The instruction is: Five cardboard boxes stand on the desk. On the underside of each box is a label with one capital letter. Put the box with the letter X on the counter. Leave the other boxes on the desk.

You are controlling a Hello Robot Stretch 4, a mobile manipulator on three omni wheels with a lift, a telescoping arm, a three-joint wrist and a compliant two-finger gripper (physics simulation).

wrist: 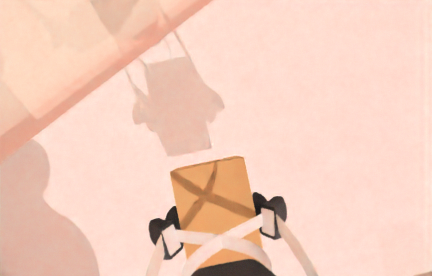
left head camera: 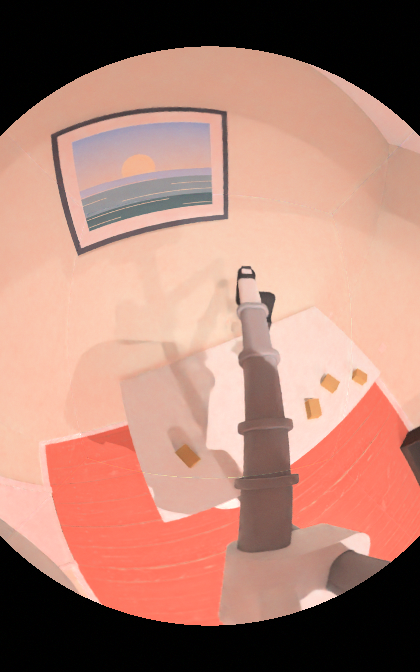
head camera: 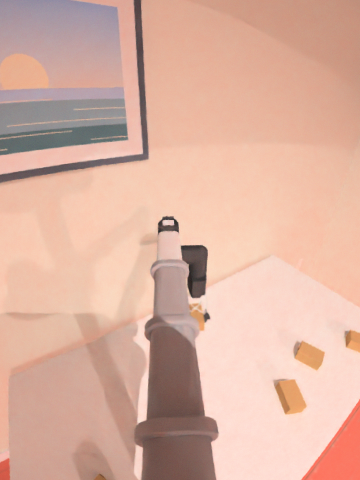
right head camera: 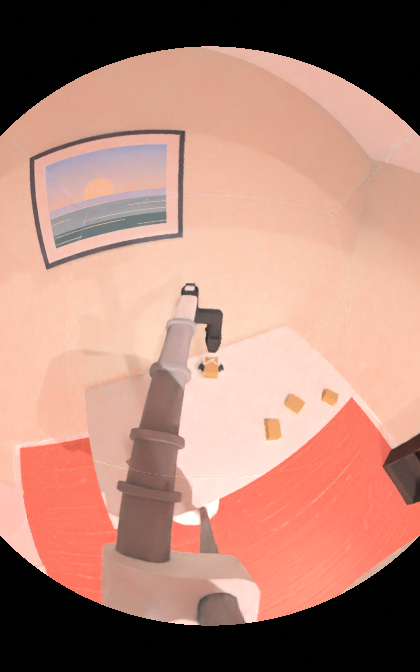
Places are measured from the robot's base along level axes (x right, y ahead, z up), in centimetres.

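Where they show: gripper, fingertip midpoint: [wrist: 217, 214].
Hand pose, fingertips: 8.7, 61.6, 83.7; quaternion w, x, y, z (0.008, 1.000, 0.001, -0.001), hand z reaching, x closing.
Observation:
Each offset is from my fingertips to the top centre of the thing, as dx, dy, dz. "spot": to the spot under its first point. Level surfaces: height alone.
My gripper [head camera: 198, 317] [right head camera: 211, 368] [wrist: 217, 214] is shut on a cardboard box {+0.0, +0.6, +4.4} [head camera: 201, 322] [right head camera: 211, 374] [wrist: 230, 180], with one finger on each side. The box is held above the desk {dz -14.5} [head camera: 240, 350] [left head camera: 300, 350] [right head camera: 240, 400] [wrist: 325, 100] near its wall-side edge; its shadow lies apart from it. Dark crossing lines on its upper face look like shadows of the finger strips. Its underside is hidden. Three boxes stand at the desk's right: one {+30.7, -25.4, -9.5} [head camera: 290, 396] [left head camera: 313, 409] [right head camera: 272, 429], another {+45.5, -11.8, -9.5} [head camera: 309, 355] [left head camera: 330, 383] [right head camera: 294, 403], a third {spot: +66.4, -9.5, -9.5} [head camera: 353, 340] [left head camera: 359, 377] [right head camera: 329, 397]. Another box [left head camera: 188, 456] stands at the left. No labels show.
The arm [head camera: 175, 370] [left head camera: 265, 400] [right head camera: 162, 410] reaches across the desk toward the wall with a framed picture [head camera: 60, 120] [left head camera: 145, 175] [right head camera: 110, 195]. A dark brown piece of furniture [left head camera: 414, 450] [right head camera: 407, 467] stands at the far right. I cannot identify the counter.

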